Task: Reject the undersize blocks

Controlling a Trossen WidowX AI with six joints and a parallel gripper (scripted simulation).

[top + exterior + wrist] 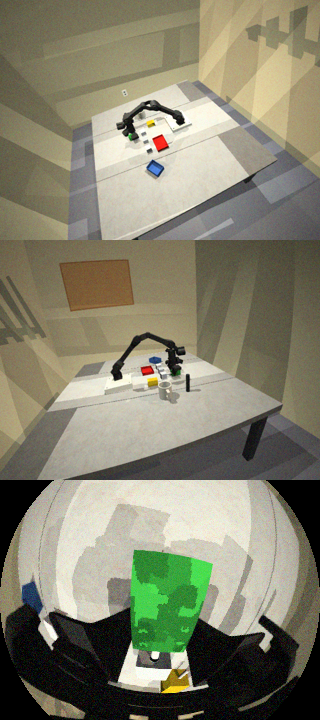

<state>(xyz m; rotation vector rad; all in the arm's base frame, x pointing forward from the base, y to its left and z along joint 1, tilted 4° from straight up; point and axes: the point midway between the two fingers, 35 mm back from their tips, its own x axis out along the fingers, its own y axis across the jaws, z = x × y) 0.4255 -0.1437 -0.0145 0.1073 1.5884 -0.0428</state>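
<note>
Right now the steel block is 100 mm to the left of my gripper tip, 60 mm behind it and 10 mm above it. Round my gripper tip: black cylinder: 240 mm to the right, 50 mm above, 30 mm behind; then green GO gauge: 20 mm above, 10 mm behind; then yellow block: 170 mm behind, 50 mm to the right, 10 mm above.
</note>
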